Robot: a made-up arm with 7 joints.
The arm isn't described. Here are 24 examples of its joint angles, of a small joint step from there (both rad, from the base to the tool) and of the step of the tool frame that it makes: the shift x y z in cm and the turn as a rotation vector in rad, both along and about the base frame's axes.
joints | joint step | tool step
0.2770 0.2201 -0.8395 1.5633 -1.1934 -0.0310 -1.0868 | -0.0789 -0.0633 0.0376 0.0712 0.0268 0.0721 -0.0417 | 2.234 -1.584 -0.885 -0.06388 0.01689 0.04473
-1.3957 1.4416 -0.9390 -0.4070 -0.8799 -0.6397 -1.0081 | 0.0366 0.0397 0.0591 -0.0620 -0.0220 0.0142 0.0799 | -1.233 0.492 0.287 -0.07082 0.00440 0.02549
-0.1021 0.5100 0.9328 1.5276 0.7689 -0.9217 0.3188 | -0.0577 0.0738 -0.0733 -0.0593 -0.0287 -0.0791 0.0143 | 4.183 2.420 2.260 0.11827 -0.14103 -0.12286
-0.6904 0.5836 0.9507 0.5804 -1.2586 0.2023 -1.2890 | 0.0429 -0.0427 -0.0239 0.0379 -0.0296 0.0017 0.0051 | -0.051 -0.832 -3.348 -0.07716 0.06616 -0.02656
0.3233 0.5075 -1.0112 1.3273 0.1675 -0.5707 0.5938 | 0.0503 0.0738 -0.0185 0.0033 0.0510 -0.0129 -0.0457 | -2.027 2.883 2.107 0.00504 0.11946 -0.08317
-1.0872 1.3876 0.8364 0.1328 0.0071 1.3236 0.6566 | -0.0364 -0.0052 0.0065 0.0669 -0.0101 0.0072 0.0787 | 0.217 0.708 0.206 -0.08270 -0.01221 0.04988
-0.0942 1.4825 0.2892 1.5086 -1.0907 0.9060 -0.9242 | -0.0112 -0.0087 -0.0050 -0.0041 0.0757 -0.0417 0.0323 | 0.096 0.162 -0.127 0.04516 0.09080 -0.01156
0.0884 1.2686 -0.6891 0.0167 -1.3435 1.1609 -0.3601 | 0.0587 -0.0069 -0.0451 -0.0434 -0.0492 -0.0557 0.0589 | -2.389 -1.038 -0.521 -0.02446 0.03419 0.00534
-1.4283 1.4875 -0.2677 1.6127 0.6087 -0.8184 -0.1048 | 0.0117 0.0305 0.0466 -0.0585 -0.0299 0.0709 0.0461 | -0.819 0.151 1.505 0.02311 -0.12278 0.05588
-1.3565 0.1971 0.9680 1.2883 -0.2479 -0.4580 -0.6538 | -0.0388 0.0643 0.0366 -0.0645 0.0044 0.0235 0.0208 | -0.323 3.137 3.501 -0.00180 -0.07616 0.09379
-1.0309 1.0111 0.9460 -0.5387 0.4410 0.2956 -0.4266 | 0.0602 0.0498 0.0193 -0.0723 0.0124 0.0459 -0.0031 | -1.112 -1.099 -0.393 0.04302 -0.00015 0.06609
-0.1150 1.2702 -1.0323 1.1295 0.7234 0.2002 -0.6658 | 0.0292 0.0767 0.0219 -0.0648 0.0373 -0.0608 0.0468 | 0.088 0.796 1.467 -0.04704 0.02758 -0.07402
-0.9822 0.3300 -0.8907 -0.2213 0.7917 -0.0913 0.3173 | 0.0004 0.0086 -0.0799 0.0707 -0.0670 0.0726 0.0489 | -0.149 0.006 -2.623 0.03197 0.11052 0.05032
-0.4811 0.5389 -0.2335 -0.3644 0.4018 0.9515 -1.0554 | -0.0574 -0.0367 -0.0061 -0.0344 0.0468 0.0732 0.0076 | 0.099 -1.047 1.664 -0.01040 -0.05843 0.03445
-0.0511 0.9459 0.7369 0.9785 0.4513 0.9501 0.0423 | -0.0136 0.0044 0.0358 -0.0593 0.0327 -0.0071 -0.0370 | 0.874 0.312 1.274 0.02237 -0.06065 -0.03921
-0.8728 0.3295 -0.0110 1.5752 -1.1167 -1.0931 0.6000 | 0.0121 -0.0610 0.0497 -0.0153 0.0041 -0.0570 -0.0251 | -0.252 -1.636 -0.799 -0.02672 -0.03745 -0.00021
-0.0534 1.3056 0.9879 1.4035 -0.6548 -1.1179 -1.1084 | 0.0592 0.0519 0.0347 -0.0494 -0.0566 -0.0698 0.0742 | -0.406 -0.802 3.341 0.15196 -0.11136 0.01346
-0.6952 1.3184 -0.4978 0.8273 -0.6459 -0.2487 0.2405 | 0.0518 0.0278 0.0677 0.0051 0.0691 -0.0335 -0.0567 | -0.906 1.412 0.711 0.06185 0.03551 -0.03263
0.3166 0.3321 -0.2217 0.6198 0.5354 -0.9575 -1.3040 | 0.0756 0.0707 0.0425 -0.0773 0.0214 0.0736 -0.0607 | -1.618 2.963 0.529 0.11911 0.07458 -0.04841
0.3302 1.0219 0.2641 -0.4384 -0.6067 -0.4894 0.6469 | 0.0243 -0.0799 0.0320 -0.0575 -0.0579 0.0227 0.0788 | -0.960 -0.681 0.369 -0.14838 -0.03103 0.09783
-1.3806 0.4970 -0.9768 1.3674 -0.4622 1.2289 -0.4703 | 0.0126 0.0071 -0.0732 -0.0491 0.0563 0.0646 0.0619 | -0.517 -0.529 -0.443 0.18271 0.04904 -0.03856
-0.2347 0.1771 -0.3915 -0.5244 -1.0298 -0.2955 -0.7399 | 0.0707 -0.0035 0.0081 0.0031 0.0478 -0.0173 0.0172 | -0.816 0.652 -1.444 0.02981 0.05592 0.06606
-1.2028 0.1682 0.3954 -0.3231 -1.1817 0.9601 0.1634 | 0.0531 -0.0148 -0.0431 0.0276 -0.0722 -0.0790 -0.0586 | 0.964 -0.564 -1.272 -0.06757 0.00637 -0.10977
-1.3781 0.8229 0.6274 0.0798 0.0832 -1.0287 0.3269 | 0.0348 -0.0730 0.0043 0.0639 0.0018 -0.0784 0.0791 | 2.825 0.037 -1.823 -0.06305 0.00005 -0.10088
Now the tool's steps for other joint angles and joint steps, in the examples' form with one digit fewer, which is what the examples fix.
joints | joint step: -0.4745 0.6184 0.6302 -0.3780 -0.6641 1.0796 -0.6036 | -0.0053 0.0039 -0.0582 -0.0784 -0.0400 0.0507 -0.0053
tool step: -0.21 -1.89 0.28 0.0307 0.0133 -0.1137
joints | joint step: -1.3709 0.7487 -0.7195 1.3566 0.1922 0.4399 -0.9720 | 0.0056 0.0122 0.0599 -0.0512 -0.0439 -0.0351 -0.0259
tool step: 0.56 -0.23 0.79 -0.1055 -0.0575 -0.0489
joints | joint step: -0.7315 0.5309 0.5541 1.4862 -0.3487 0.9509 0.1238 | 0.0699 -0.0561 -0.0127 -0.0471 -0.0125 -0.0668 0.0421
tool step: -1.33 -1.01 -2.26 0.0537 0.0185 -0.0156
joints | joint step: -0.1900 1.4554 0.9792 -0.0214 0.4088 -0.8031 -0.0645 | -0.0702 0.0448 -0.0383 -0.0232 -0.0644 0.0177 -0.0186
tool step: -0.18 -1.85 1.59 0.0133 -0.0275 -0.0665
